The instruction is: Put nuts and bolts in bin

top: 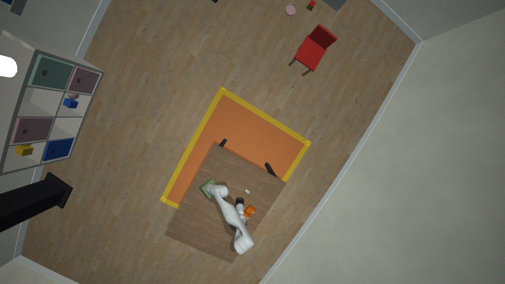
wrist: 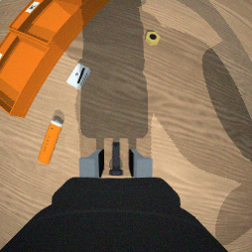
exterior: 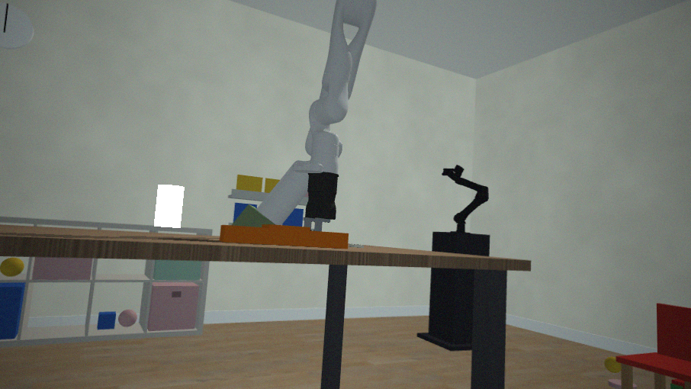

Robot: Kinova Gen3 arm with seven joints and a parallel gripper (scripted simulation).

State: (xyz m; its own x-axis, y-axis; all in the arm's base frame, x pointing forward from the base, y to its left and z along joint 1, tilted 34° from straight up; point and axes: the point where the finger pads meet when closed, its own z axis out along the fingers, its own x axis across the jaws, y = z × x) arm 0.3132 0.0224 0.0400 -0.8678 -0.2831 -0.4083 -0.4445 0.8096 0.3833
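Now: hand 10 mm above the dark bolt. The rest, counted from my hand: white domino (10 mm ahead, 120 mm to the left, 10 mm below); then orange marker (70 mm ahead, 20 mm to the left, 10 mm below); then white sharpener-like piece (80 mm ahead, 60 mm to the right, 10 mm below).
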